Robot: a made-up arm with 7 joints.
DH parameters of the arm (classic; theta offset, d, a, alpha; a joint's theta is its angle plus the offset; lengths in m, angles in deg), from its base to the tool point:
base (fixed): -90 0.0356 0 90
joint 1: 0 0.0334 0.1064 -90
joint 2: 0 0.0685 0.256 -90
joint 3: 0 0.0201 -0.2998 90
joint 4: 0 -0.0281 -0.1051 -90
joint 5: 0 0.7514 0.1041 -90
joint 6: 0 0.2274 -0.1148 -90
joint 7: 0 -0.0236 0.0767 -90
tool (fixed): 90 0.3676 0 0
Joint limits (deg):
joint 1: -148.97..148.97
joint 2: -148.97..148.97
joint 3: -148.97..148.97
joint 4: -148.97..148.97
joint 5: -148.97..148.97
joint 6: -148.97..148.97
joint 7: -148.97..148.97
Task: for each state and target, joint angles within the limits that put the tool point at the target. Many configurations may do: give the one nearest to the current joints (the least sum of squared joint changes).
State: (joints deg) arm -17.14 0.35 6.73 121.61 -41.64 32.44 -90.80
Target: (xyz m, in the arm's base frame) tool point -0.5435 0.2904 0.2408
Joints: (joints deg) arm -19.94 22.78 2.12 144.81 -40.85 44.35 -79.70
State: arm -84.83 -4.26 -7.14 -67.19 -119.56 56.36 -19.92
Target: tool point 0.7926 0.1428 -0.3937
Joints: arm -108.66 7.83 0.67 -50.53 -126.04 58.49 12.09
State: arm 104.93 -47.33 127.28 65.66 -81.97 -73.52 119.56
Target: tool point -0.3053 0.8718 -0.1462
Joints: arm 134.29 -60.08 128.66 79.88 -70.75 -56.31 110.96
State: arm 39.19 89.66 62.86 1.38 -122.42 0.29 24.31
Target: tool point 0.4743 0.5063 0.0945
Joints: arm 19.85 47.48 71.62 -16.48 -126.44 -12.79 27.66
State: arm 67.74 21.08 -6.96 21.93 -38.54 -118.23 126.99
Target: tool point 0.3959 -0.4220 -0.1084
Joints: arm 67.00 20.74 -16.35 29.17 -13.82 -105.31 142.81
